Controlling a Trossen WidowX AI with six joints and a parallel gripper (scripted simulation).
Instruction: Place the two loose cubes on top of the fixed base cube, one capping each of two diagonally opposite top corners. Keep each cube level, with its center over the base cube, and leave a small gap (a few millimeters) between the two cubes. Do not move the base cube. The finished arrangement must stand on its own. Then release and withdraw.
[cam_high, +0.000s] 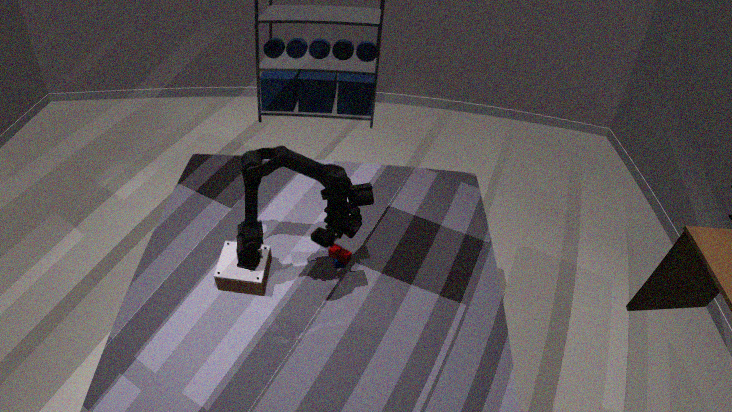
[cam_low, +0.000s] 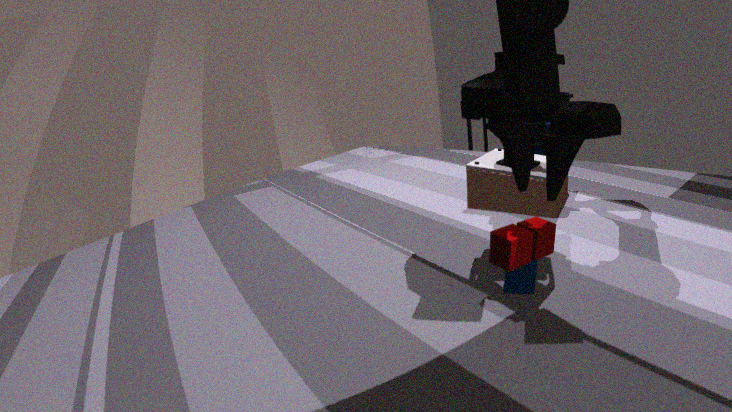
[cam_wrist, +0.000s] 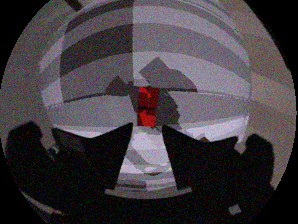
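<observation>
Now: gripper tip 50 mm above the red cube. Also, from my gripper tip: blue base cube 80 mm below, 20 mm ahead, 10 mm to the right.
</observation>
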